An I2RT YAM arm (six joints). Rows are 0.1 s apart.
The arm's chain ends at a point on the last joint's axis. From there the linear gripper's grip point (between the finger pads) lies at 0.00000 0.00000 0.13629 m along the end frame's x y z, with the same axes.
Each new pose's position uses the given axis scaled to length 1; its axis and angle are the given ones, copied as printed.
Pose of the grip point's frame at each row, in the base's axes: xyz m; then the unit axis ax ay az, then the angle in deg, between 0 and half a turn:
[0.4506 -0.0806 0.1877 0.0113 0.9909 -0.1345 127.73]
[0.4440 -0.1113 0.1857 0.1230 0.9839 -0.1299 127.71]
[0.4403 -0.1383 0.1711 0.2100 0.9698 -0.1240 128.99]
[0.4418 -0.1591 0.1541 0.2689 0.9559 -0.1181 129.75]
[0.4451 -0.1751 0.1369 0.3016 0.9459 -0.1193 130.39]
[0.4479 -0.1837 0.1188 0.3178 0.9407 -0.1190 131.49]
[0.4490 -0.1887 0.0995 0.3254 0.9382 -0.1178 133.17]
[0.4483 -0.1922 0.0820 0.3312 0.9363 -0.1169 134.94]
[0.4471 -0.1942 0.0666 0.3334 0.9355 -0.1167 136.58]
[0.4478 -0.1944 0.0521 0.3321 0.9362 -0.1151 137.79]
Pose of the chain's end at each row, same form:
[0.3441 -0.0501 0.2671 0.0113 0.9909 -0.1345 127.73]
[0.3414 -0.0700 0.2654 0.1230 0.9839 -0.1299 127.71]
[0.3433 -0.0894 0.2534 0.2100 0.9698 -0.1240 128.99]
[0.3487 -0.1057 0.2381 0.2689 0.9559 -0.1181 129.75]
[0.3550 -0.1184 0.2220 0.3016 0.9459 -0.1193 130.39]
[0.3604 -0.1259 0.2059 0.3178 0.9407 -0.1190 131.49]
[0.3645 -0.1310 0.1896 0.3254 0.9382 -0.1178 133.17]
[0.3670 -0.1348 0.1751 0.3312 0.9363 -0.1169 134.94]
[0.3686 -0.1373 0.1624 0.3334 0.9355 -0.1167 136.58]
[0.3711 -0.1384 0.1499 0.3321 0.9362 -0.1151 137.79]

